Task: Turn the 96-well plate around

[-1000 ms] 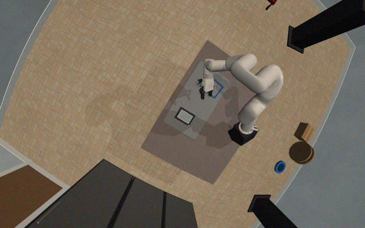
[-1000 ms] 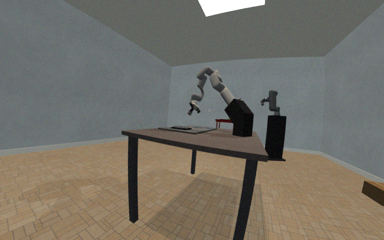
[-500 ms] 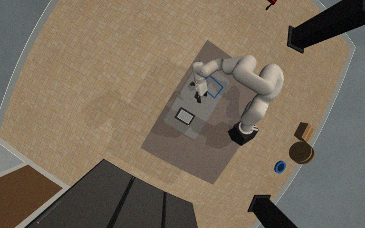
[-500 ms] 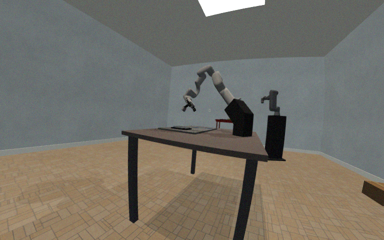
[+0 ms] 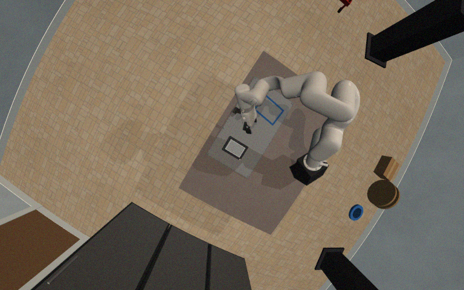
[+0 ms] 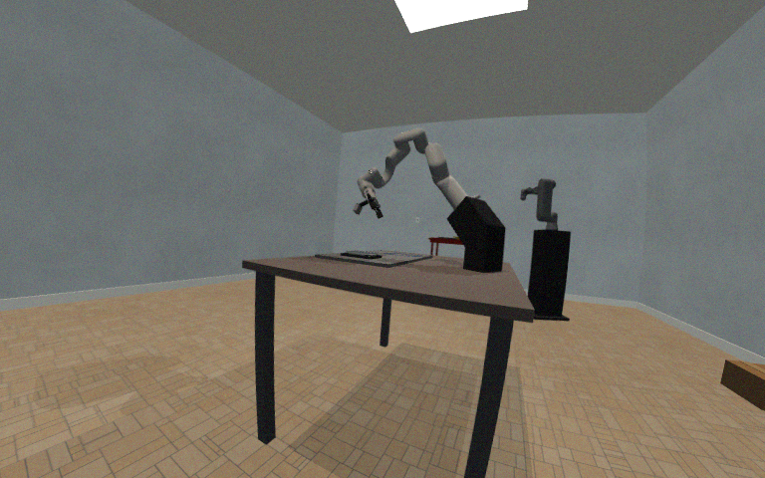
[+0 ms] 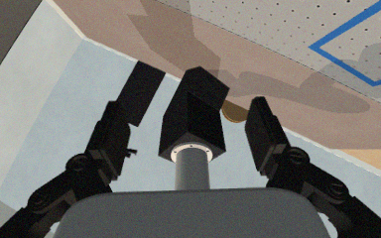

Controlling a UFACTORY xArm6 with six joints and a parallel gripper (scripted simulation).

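Now: hand 22 cm above the 96-well plate, 17 cm to the right of it and 4 cm short of it. From my hand the other things lie so: dark plate nest N1: 23 cm below, 17 cm to the left, 4 cm ahead; then A1 corner mark: 25 cm to the left, 22 cm below, 1 cm behind.
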